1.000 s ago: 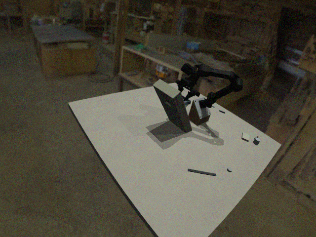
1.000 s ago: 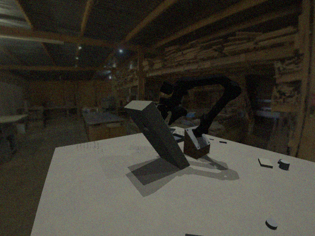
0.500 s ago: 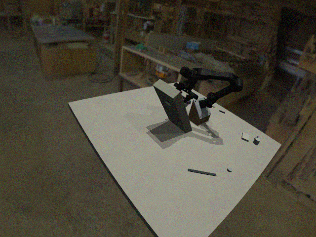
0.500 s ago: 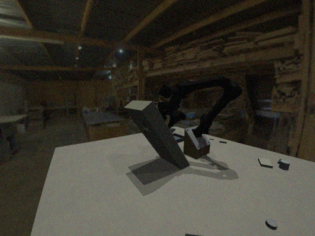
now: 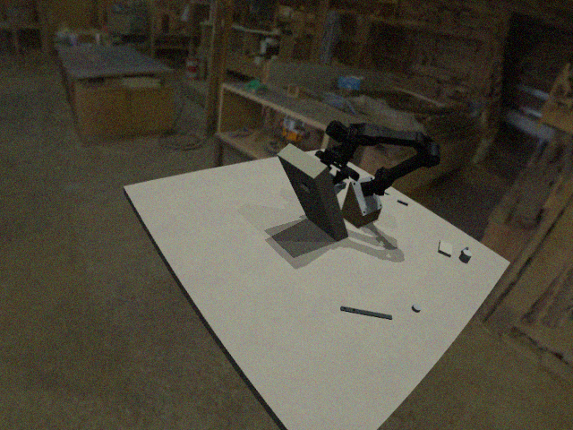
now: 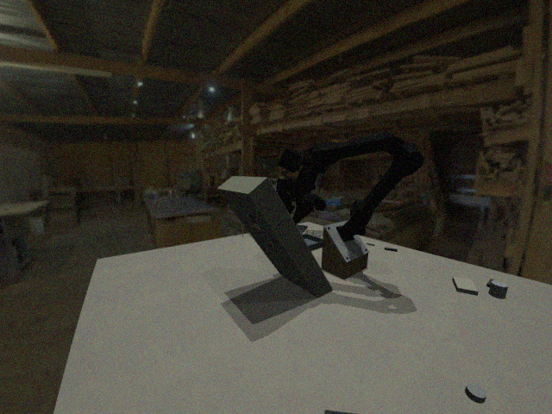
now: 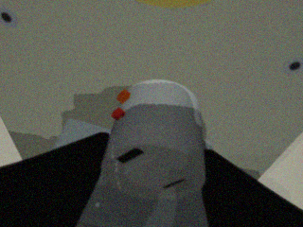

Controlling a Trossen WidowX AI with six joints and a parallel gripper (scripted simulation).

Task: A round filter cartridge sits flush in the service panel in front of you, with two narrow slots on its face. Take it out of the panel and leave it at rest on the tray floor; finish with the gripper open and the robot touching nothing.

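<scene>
My gripper tip is now 34 cm past the blue-grey tray, 29 cm to the left of it and 21 cm above it. The rest, counted from my gripper tip: round grey filter cartridge right at my gripper tip.
</scene>
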